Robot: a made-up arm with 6 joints. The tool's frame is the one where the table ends. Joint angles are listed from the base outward.
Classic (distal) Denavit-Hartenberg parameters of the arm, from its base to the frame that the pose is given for. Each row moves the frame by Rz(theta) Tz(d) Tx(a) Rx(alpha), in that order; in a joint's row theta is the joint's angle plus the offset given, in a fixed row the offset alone. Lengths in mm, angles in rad.
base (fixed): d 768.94, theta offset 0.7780, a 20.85, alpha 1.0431
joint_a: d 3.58, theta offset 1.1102, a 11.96, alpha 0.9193
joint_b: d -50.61, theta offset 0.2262, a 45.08, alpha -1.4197
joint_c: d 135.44, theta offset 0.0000, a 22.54, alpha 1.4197
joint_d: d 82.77, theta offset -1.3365, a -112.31, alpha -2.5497
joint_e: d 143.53, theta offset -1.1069, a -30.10, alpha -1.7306
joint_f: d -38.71, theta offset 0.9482, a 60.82, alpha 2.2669
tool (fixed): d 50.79, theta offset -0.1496, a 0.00, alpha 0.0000
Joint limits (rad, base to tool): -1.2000..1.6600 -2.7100..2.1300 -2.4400..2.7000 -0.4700..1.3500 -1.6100..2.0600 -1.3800..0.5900
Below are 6 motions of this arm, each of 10 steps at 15 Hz.
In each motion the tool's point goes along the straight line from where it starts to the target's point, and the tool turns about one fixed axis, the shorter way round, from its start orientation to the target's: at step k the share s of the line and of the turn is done. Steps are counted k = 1, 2, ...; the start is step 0. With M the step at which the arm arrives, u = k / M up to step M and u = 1 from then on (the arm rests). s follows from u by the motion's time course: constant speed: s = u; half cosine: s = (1 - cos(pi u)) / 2; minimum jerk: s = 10 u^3 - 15 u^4 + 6 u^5.
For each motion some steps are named. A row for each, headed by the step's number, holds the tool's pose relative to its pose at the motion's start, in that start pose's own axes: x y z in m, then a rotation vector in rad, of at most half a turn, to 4 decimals.
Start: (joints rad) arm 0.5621 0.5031 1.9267 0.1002 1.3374 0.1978
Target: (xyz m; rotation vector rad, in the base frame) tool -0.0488 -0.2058 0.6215 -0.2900 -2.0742 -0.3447
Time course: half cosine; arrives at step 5
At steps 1, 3, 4, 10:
1: -0.0026 0.0010 0.0055 0.0016 -0.0058 0.0190
3: -0.0181 0.0068 0.0374 0.0112 -0.0397 0.1301
4: -0.0250 0.0093 0.0516 0.0154 -0.0548 0.1798
10: -0.0277 0.0103 0.0571 0.0171 -0.0606 0.1988

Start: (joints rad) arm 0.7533 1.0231 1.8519 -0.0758 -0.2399 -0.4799
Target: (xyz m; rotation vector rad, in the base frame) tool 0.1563 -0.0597 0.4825 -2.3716 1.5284 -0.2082
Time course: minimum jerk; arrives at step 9
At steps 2, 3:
2: -0.0063 -0.0017 -0.0002 0.0274 0.0018 -0.0635
3: -0.0173 -0.0048 -0.0006 0.0752 0.0050 -0.1744

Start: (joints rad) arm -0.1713 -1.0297 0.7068 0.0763 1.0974 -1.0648
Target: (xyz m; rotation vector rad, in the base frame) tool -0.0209 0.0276 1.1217 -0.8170 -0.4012 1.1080
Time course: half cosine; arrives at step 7
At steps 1, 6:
1: -0.0062 0.0024 -0.0043 0.0081 -0.0054 -0.0601
6: -0.1194 0.0463 -0.0831 0.1562 -0.1044 -1.1531

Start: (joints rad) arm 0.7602 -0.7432 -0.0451 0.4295 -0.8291 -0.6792
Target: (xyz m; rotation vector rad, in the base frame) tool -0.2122 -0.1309 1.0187 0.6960 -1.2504 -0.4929
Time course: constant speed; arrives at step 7
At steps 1, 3, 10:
1: -0.0056 0.0200 -0.0034 -0.0620 -0.0488 -0.0427
3: -0.0168 0.0600 -0.0102 -0.1861 -0.1465 -0.1282
10: -0.0393 0.1400 -0.0237 -0.4342 -0.3417 -0.2990

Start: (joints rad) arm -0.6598 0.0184 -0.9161 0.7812 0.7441 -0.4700
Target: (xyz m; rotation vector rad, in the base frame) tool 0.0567 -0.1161 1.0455 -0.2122 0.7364 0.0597
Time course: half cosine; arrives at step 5
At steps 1, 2, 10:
1: 0.0011 0.0011 -0.0012 -0.0297 0.0007 0.0243
2: 0.0038 0.0041 -0.0043 -0.1075 0.0027 0.0878
10: 0.0110 0.0118 -0.0126 -0.3111 0.0077 0.2542

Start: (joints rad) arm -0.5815 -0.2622 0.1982 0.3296 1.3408 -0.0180
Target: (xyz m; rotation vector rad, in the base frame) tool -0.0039 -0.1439 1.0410 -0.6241 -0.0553 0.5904
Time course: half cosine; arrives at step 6
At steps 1, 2, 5, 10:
1: -0.0046 0.0029 -0.0111 0.0288 -0.0415 -0.0249
2: -0.0172 0.0109 -0.0415 0.1074 -0.1548 -0.0929
5: -0.0643 0.0406 -0.1548 0.4009 -0.5775 -0.3468
10: -0.0690 0.0435 -0.1659 0.4297 -0.6190 -0.3717

